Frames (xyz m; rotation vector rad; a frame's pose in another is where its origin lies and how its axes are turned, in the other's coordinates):
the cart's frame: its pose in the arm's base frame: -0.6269 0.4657 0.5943 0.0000 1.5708 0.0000
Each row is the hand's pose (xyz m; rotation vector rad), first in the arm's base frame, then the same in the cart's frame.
Working: the arm's base frame: its pose in the cart's frame: 0.5943 -0.4657 0.6269 0.0000 -1.5708 0.0000

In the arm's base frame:
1: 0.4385 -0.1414 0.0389 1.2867 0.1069 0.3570
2: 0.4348 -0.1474 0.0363 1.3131 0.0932 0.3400
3: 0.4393 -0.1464 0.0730 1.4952 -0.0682 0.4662
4: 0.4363 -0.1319 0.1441 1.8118 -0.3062 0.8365
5: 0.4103 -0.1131 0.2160 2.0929 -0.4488 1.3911
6: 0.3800 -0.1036 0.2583 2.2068 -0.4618 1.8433
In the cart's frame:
1: 0.5554 -0.6071 1.0654 0.7094 -1.2092 1.2542
2: 0.5580 -0.6131 1.0617 0.7435 -1.2140 1.2631
3: 0.5213 -0.6121 1.0662 0.7998 -1.2753 1.5245
4: 0.4502 -0.5976 1.0632 0.7731 -1.2491 2.0994
5: 0.3783 -0.5788 1.0372 0.5544 -0.9660 2.7522
6: 0.3360 -0.5693 1.0069 -0.2702 0.5927 -3.0110

